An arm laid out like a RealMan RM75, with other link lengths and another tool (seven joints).
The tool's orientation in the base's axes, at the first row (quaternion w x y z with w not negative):
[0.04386 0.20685 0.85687 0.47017]
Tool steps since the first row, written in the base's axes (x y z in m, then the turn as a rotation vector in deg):
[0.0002 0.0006 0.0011 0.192 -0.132 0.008]
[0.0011 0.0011 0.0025 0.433 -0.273 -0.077]
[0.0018 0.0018 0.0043 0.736 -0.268 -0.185]
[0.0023 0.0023 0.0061 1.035 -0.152 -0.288]
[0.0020 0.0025 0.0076 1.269 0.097 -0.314]
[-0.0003 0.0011 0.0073 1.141 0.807 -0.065]
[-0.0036 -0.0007 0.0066 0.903 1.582 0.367]
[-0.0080 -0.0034 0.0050 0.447 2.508 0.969]
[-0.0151 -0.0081 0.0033 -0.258 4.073 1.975]
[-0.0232 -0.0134 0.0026 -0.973 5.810 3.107]
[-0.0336 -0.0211 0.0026 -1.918 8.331 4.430]
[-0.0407 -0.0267 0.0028 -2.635 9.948 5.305]
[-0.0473 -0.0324 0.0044 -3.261 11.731 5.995]
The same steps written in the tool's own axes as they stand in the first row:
[0.0002 0.0013 -0.0001 -0.226 0.004 -0.057]
[-0.0003 0.0029 -0.0002 -0.512 -0.057 -0.056]
[-0.0004 0.0050 -0.0005 -0.798 -0.048 0.090]
[-0.0005 0.0068 -0.0009 -1.037 0.015 0.319]
[0.0001 0.0081 -0.0017 -1.155 0.185 0.593]
[0.0016 0.0064 -0.0033 -0.727 0.685 0.979]
[0.0038 0.0040 -0.0052 -0.152 1.332 1.286]
[0.0065 0.0000 -0.0076 0.701 2.123 1.559]
[0.0109 -0.0058 -0.0123 2.082 3.470 2.044]
[0.0161 -0.0115 -0.0183 3.556 4.999 2.592]
[0.0226 -0.0183 -0.0271 5.572 6.984 3.590]
[0.0268 -0.0231 -0.0336 6.969 8.244 4.185]
[0.0308 -0.0265 -0.0407 8.327 9.458 5.039]

